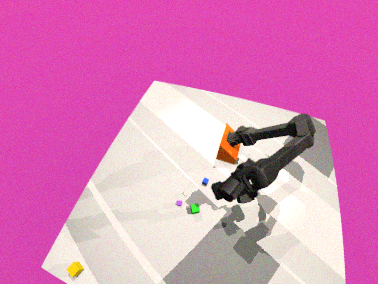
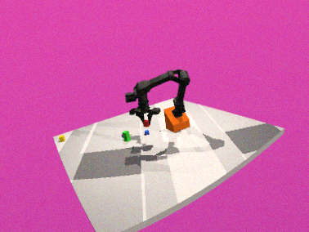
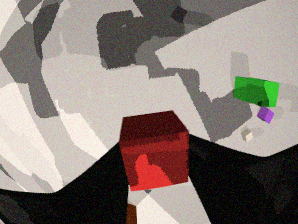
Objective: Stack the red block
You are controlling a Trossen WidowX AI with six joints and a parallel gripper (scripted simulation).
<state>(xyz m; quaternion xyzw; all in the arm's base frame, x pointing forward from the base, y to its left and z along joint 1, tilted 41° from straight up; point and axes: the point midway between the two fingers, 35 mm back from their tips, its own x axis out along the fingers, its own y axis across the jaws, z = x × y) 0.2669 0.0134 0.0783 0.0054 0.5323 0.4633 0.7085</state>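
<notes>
Now: gripper tip 200 mm to the left of the purple block, 110 mm above it and 100 mm short of it. From my gripper tip the other things lie so: yellow block (540 mm ahead, 490 mm to the right, 100 mm below); then red block (10 mm above); then blue block (120 mm to the right, 110 mm below, 40 mm behind).
</notes>
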